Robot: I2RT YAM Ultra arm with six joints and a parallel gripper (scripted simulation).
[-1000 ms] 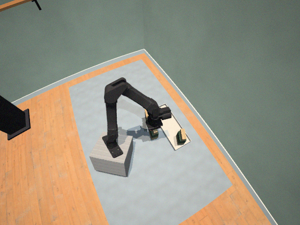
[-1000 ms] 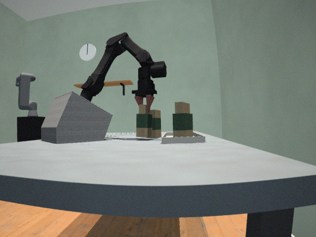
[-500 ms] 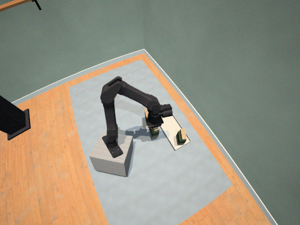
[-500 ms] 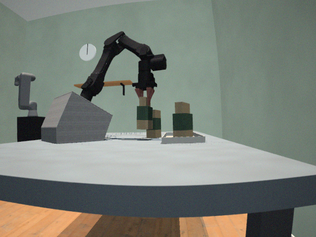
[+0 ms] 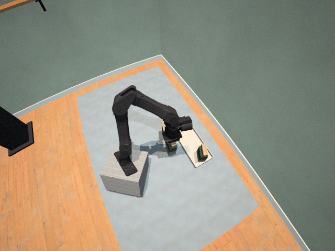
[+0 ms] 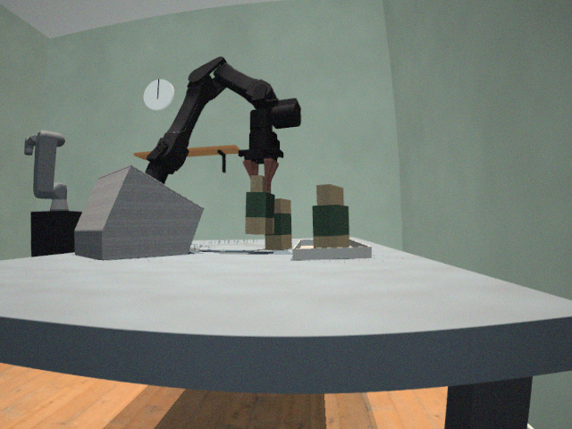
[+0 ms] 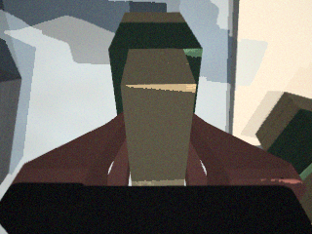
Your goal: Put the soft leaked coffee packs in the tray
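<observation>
Right now my hand is 16 cm short of the white tray, 16 cm above it and 1 cm to the left of it.
</observation>
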